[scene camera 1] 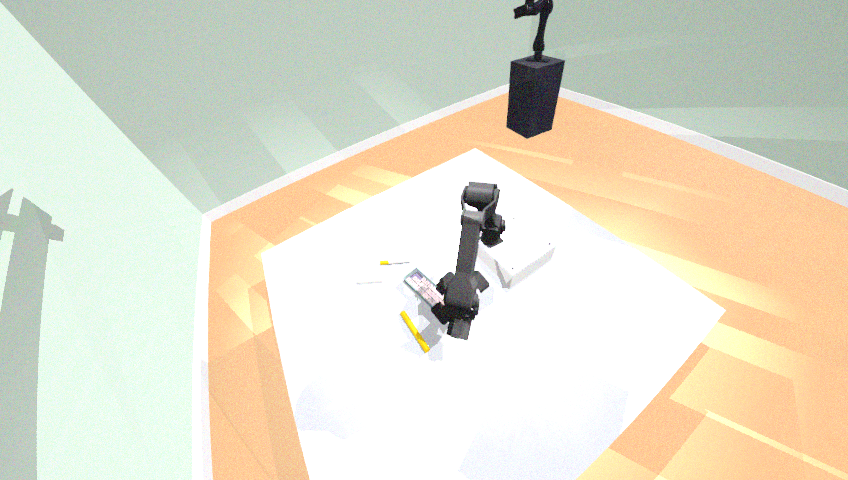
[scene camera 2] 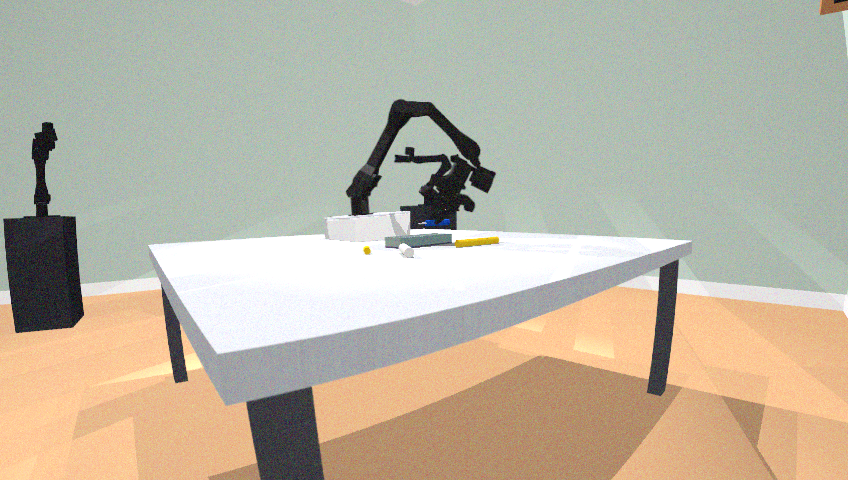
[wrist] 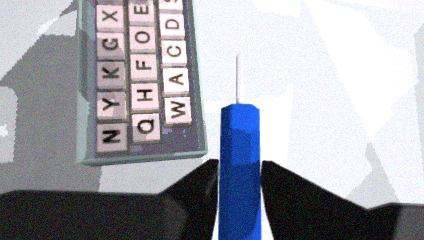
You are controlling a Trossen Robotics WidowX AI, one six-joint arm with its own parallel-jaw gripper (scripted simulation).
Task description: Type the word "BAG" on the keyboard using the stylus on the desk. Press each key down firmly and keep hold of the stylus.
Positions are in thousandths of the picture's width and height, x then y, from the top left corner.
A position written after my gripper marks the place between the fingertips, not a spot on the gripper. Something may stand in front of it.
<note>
In view: my gripper (scene camera 2: 511, 466).
My gripper shows as well in the wrist view (wrist: 565, 706).
</note>
